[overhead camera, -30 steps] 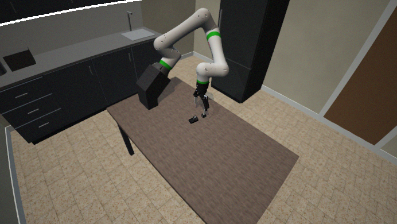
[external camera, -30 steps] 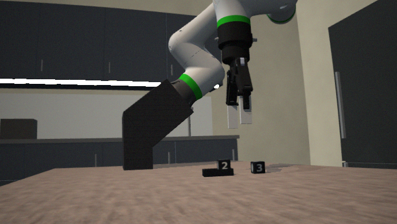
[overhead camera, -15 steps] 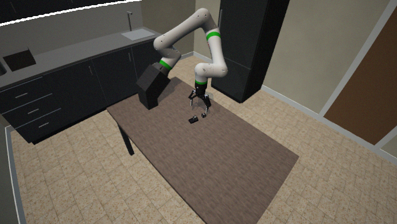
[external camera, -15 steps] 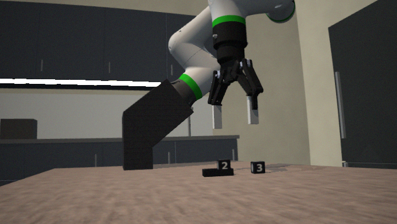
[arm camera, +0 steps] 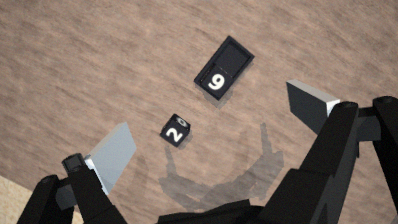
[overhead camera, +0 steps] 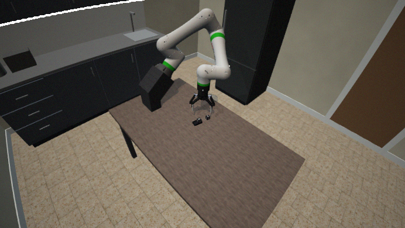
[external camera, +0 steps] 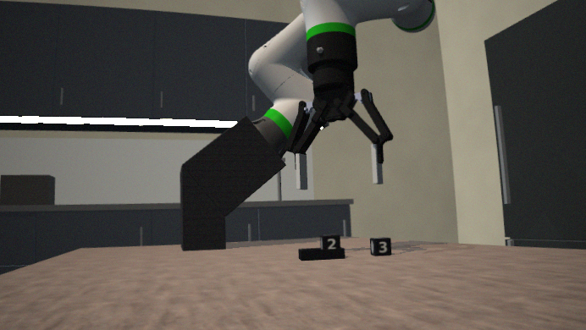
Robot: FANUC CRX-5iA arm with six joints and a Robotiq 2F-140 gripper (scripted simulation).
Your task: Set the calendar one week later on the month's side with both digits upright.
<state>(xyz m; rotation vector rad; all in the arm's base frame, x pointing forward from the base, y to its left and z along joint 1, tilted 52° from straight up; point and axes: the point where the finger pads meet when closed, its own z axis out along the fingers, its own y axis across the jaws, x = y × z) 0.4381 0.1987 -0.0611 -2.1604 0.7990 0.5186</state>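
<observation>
Right now my hand is 1 cm past the black tray, 4 cm to the left of it and 12 cm above it. From my hand the other things lie so: cube 1 cm ahead, 7 cm to the left, 12 cm below.
</observation>
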